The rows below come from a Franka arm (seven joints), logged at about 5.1 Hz.
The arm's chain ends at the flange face. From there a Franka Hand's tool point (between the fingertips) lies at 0.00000 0.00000 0.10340 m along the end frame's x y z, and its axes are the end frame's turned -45 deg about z.
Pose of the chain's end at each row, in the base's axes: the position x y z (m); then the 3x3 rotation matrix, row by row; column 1 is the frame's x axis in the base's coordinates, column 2 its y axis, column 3 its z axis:
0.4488 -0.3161 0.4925; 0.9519 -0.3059 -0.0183; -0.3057 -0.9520 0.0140; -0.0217 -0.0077 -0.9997
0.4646 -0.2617 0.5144; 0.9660 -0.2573 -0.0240; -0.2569 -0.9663 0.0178; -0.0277 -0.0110 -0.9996
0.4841 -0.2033 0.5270; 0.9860 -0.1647 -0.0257; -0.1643 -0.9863 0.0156; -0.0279 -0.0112 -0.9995
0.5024 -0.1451 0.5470; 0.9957 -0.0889 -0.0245; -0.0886 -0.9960 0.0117; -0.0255 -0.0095 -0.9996
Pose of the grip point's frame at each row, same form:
0.4469 -0.3147 0.3891; 0.8894 0.4568 -0.0183; 0.4570 -0.8893 0.0140; -0.0099 -0.0208 -0.9997
0.4621 -0.2599 0.4110; 0.8650 0.5011 -0.0240; 0.5016 -0.8649 0.0178; -0.0118 -0.0274 -0.9996
0.4814 -0.2017 0.4237; 0.8137 0.5807 -0.0257; 0.5812 -0.8136 0.0156; -0.0118 -0.0276 -0.9995
0.4999 -0.1439 0.4436; 0.7669 0.6412 -0.0245; 0.6416 -0.7669 0.0117; -0.0113 -0.0247 -0.9996

